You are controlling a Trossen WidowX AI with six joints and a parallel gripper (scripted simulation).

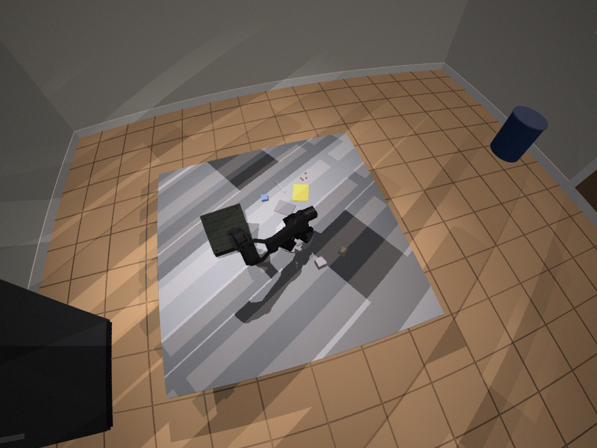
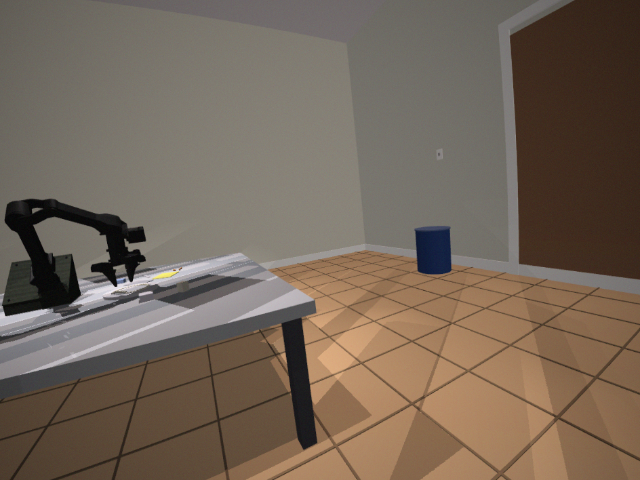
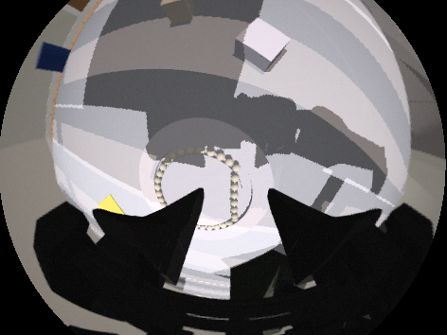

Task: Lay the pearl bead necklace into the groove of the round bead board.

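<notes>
Now: gripper tip 5 cm to the right of the round bead board, 4 cm above it and 1 cm short of it. From my gripper tip the other things lie so: grey card 23 cm to the left, 5 cm below, 2 cm ahead; beige cube 21 cm ahead, 13 cm to the right, 3 cm below; white block 14 cm to the right, 8 cm ahead, 4 cm below.
</notes>
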